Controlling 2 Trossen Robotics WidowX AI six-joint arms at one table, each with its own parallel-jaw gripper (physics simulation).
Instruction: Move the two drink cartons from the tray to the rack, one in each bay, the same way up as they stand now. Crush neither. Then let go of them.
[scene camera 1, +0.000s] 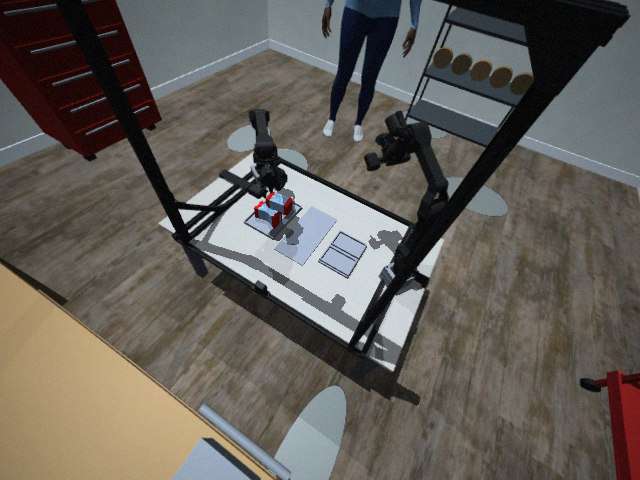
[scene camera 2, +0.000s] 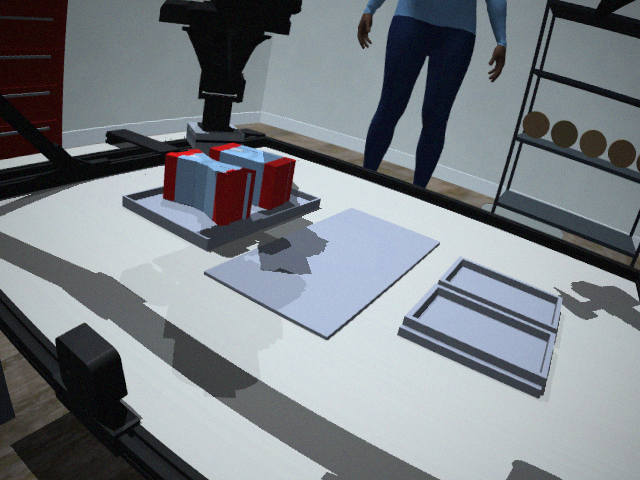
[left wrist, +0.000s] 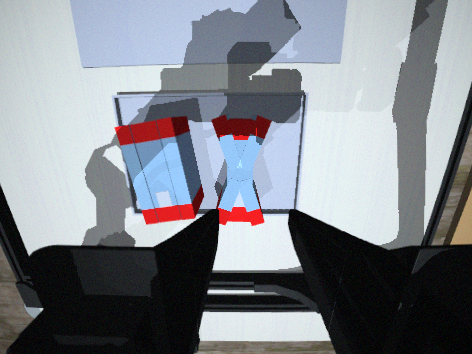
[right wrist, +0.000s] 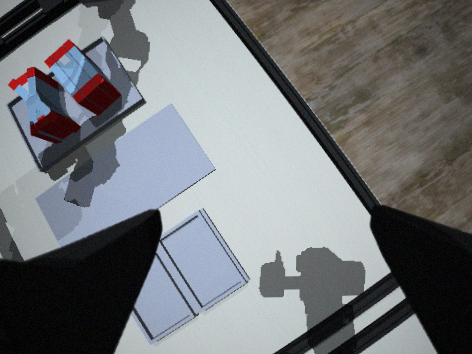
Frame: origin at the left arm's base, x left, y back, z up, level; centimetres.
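Seen in the pictures: left gripper, fingertip midpoint: (scene camera 1: 267, 195) (scene camera 2: 221, 83) (left wrist: 253, 216); right gripper, fingertip midpoint: (scene camera 1: 377, 167) (scene camera 2: 578, 8) (right wrist: 265, 218); left arm's base, link origin: (scene camera 2: 215, 128).
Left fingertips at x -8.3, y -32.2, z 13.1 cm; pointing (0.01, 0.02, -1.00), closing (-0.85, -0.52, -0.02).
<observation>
Pixels of each thing's top centre, then the offset from my left fingertips to it. "spot": a spot on its surface instead.
- front carton, top centre: (left wrist: 240, 175) (scene camera 2: 209, 162) (right wrist: 32, 100) (scene camera 1: 267, 210) dx +0.1, dy +1.3, dz -11.3 cm
- two-bay rack, top centre: (scene camera 2: 496, 306) (right wrist: 174, 278) (scene camera 1: 343, 251) dx +25.5, dy -31.6, dz -16.7 cm
- small black block, surface spot: (scene camera 2: 93, 366) (scene camera 1: 263, 289) spot: dx -16.4, dy -36.3, dz -13.5 cm
Two blue cartons with red ends stand in the grey tray (scene camera 1: 249, 225) (scene camera 2: 165, 222) (left wrist: 285, 165) (right wrist: 112, 60). The front carton (scene camera 1: 267, 212) (scene camera 2: 206, 180) (left wrist: 240, 162) (right wrist: 42, 105) is drawn in at its middle, with a folded, creased top. The other carton (scene camera 1: 279, 202) (scene camera 2: 277, 184) (left wrist: 160, 170) (right wrist: 82, 75) looks straight-sided. My left gripper (left wrist: 253, 216) is partly open and empty, raised near the cartons' far ends. My right gripper (right wrist: 265, 218) is wide open and empty, high above the table. The two-bay rack (scene camera 1: 340, 260) (scene camera 2: 496, 310) (right wrist: 205, 260) holds no carton.
A flat grey panel (scene camera 1: 306, 235) (scene camera 2: 351, 273) (left wrist: 210, 30) (right wrist: 145, 155) lies between tray and rack. Dark frame rails border the table. A small black block (scene camera 1: 261, 287) (scene camera 2: 93, 366) stands at the front rail. A person (scene camera 1: 361, 56) (scene camera 2: 429, 77) stands behind the table.
</observation>
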